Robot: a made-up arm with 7 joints. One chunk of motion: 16 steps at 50 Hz.
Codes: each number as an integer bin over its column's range. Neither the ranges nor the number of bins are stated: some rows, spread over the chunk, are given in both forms.
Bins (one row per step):
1: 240 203 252 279 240 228 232
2: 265 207 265 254 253 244 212
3: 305 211 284 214 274 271 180
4: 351 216 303 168 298 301 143
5: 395 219 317 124 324 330 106
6: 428 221 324 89 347 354 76
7: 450 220 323 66 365 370 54
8: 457 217 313 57 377 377 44
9: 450 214 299 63 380 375 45
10: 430 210 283 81 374 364 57
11: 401 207 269 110 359 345 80
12: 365 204 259 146 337 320 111
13: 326 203 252 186 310 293 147
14: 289 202 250 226 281 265 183
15: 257 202 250 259 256 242 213
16: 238 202 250 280 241 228 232
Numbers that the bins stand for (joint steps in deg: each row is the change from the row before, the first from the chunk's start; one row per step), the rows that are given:
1: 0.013 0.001 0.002 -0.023 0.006 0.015 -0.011
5: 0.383 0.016 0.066 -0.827 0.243 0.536 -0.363
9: 0.514 0.011 0.048 -1.143 0.401 0.765 -0.534
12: 0.311 0.002 0.008 -0.713 0.280 0.484 -0.349
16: 0.008 0.000 0.000 -0.018 0.009 0.015 -0.011
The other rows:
2: 0.073 0.004 0.014 -0.153 0.043 0.096 -0.067
3: 0.168 0.008 0.033 -0.360 0.102 0.234 -0.156
4: 0.278 0.013 0.052 -0.599 0.170 0.387 -0.260
6: 0.462 0.018 0.073 -1.008 0.308 0.658 -0.447
7: 0.514 0.017 0.072 -1.128 0.359 0.740 -0.509
8: 0.531 0.014 0.062 -1.174 0.392 0.776 -0.537
10: 0.467 0.007 0.032 -1.050 0.384 0.709 -0.500
11: 0.397 0.004 0.018 -0.900 0.342 0.612 -0.436
13: 0.218 0.001 0.002 -0.505 0.204 0.347 -0.249
14: 0.130 0.000 0.000 -0.298 0.122 0.204 -0.148
15: 0.054 0.000 0.000 -0.127 0.051 0.086 -0.064

